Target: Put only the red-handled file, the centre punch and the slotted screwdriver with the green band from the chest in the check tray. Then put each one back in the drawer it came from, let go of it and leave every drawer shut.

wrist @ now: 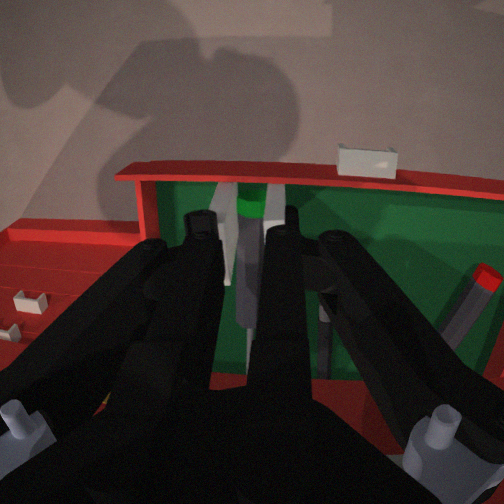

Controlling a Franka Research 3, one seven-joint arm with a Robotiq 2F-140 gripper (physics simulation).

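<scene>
My gripper reaches down into an open drawer with a green lining. Its two black fingers and pale pads sit tight against both sides of a grey screwdriver with a green band. The green band is at the far end, and the thin blade points toward me over the lining. The pads appear to touch the handle. I cannot tell whether the screwdriver is lifted or resting on the lining. The check tray, the file and the centre punch are not identifiable in this view.
A grey tool with a red end lies tilted at the drawer's right. A dark grey tool is partly hidden behind my right finger. The red drawer front carries a white handle. Red chest surfaces with small white handles lie to the left.
</scene>
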